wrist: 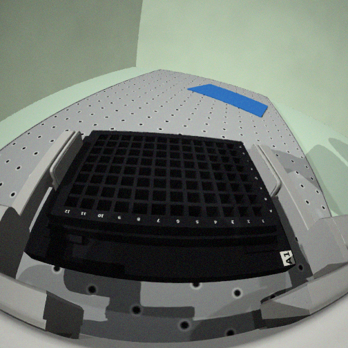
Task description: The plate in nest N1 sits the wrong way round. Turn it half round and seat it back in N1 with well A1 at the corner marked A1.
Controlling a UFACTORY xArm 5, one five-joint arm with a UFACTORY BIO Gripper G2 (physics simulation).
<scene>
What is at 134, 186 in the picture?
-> A black well plate.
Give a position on a black nest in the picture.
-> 153, 262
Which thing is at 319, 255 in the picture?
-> My gripper.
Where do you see a flat blue rectangle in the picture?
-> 255, 107
</scene>
